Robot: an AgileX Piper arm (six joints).
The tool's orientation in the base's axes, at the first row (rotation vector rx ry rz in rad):
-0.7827, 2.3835, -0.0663
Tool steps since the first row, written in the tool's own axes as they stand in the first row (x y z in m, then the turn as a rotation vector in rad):
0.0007, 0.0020, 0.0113, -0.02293, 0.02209, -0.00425
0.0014, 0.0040, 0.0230, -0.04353, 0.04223, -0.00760
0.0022, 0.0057, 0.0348, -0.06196, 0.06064, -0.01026
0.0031, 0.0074, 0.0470, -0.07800, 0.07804, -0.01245
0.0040, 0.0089, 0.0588, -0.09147, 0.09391, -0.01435
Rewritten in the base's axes. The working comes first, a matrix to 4 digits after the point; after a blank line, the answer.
The tool's axes in the first row as the columns of a matrix, in the base's axes (used below as rounded here):
-0.6311, -0.5196, 0.5760
-0.5508, 0.8230, 0.1389
-0.5462, -0.2296, -0.8056

0.0050, 0.0028, -0.0099, 0.00055, 0.03022, 0.01088
0.0103, 0.0057, -0.0202, 0.00115, 0.05768, 0.02020
0.0157, 0.0083, -0.0305, 0.00168, 0.08261, 0.02819
0.0213, 0.0109, -0.0413, 0.00151, 0.10546, 0.03472
0.0267, 0.0133, -0.0516, 0.00067, 0.12568, 0.03996

